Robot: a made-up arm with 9 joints. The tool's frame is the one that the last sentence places.
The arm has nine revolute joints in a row. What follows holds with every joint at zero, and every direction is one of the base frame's.
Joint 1 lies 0.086 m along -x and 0.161 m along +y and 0.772 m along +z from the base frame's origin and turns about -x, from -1.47 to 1.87 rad.
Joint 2 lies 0.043 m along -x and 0.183 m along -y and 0.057 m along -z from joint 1 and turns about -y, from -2.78 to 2.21 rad.
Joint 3 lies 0.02 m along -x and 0.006 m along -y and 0.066 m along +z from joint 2 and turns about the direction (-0.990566, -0.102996, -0.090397), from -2.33 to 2.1 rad.
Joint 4 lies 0.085 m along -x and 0.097 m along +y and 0.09 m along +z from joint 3 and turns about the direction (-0.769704, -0.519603, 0.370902), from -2.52 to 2.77 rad.
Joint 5 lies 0.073 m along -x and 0.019 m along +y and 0.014 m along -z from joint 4 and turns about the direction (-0.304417, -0.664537, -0.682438), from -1.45 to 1.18 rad.
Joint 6 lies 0.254 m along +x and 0.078 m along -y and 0.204 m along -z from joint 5 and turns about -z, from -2.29 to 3.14 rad.
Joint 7 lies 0.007 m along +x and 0.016 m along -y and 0.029 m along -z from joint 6 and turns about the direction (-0.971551, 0.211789, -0.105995), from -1.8 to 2.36 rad.
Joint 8 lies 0.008 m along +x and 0.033 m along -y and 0.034 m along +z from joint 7 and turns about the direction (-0.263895, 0.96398, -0.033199), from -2.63 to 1.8 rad.
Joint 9 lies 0.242 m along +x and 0.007 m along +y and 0.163 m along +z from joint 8 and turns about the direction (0.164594, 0.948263, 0.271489), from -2.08 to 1.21 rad.
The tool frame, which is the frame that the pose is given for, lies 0.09 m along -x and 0.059 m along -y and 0.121 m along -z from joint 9; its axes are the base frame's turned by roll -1.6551, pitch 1.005 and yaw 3.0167 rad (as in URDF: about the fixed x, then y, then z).
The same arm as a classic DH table. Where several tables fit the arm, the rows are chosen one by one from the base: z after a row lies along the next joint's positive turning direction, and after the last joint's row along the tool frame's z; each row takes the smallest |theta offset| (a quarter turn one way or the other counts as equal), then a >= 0, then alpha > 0; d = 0 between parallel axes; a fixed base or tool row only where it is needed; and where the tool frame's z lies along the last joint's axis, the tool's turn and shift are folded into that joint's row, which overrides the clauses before.
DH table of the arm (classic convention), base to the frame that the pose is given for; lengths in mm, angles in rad. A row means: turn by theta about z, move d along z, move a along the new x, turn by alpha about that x. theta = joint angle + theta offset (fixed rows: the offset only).
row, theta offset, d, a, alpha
base (fixed), 1.5708, 772, 161, -1.5708
joint 1, 1.5708, 129, 57, -1.5708
joint 2, 0.091, 187.6, -67.5, 1.4676
joint 3, 0.7831, 86.7, -142.6, -0.6722
joint 4, 1.2667, 30.5, -64.5, 1.2382
joint 5, -0.5368, -41.3, 263.4, 0.8197
joint 6, 1.3559, 266.6, 14.1, -1.4646
joint 7, 1.5526, -13, 32.8, -1.0882
joint 8, -0.5306, -580.1, -9.4, -0.5323
joint 9, -0.5114, -4.9, 25.1, -2.884
tool (fixed), 1.4683, -478.5, 0, 0
Joint limits (rad, base to tool): -1.47..1.87 -2.78..2.21 -2.33..2.1 -2.52..2.77 -1.45..1.18 -2.29..3.14 -1.8..2.36 -2.63..1.8 -2.08..1.21

